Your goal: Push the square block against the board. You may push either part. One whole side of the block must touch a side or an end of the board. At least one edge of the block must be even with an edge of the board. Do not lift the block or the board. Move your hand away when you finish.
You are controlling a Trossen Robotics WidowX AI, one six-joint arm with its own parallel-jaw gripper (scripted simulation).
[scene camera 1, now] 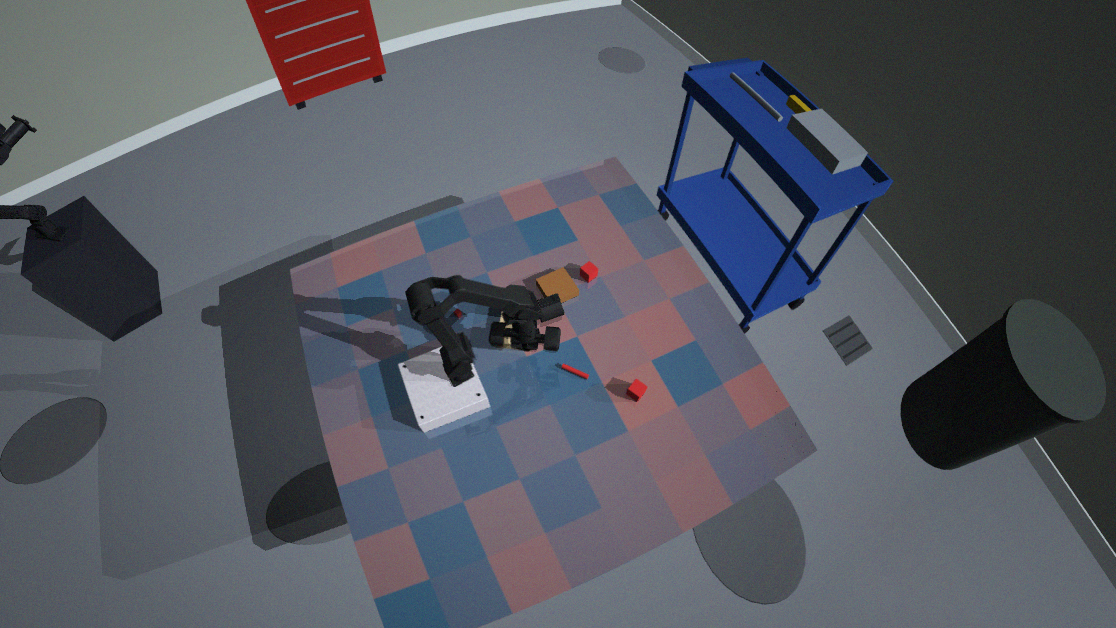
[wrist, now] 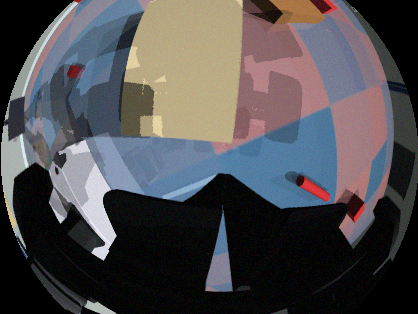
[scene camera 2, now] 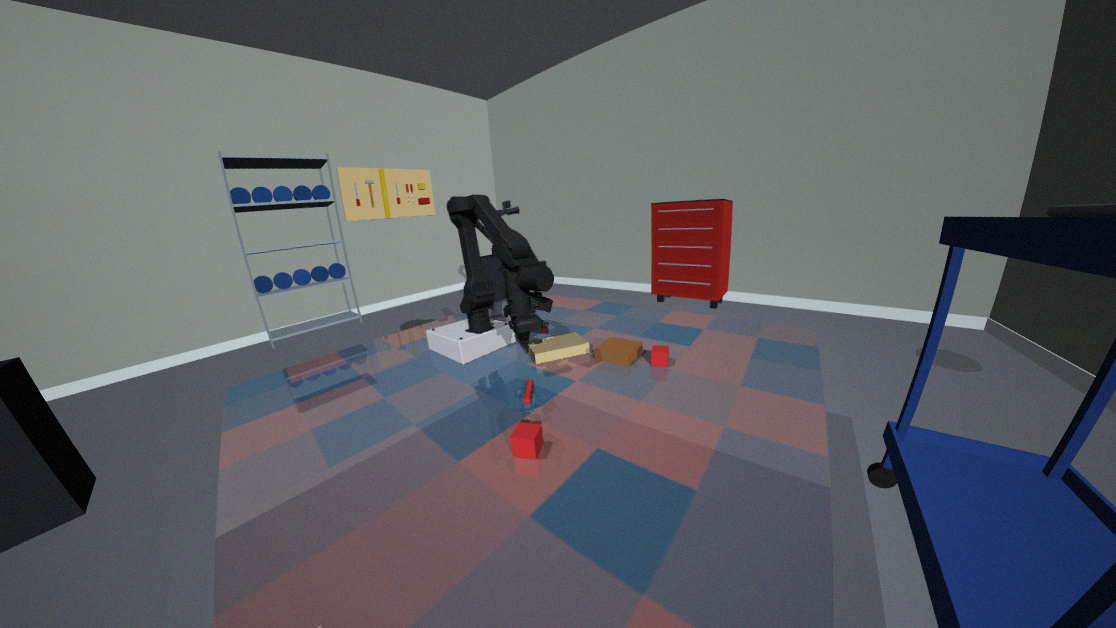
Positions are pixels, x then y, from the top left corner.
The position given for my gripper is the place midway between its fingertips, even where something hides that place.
My gripper shows in scene camera 1 [526, 349], in the wrist view [223, 179] and in scene camera 2 [525, 347].
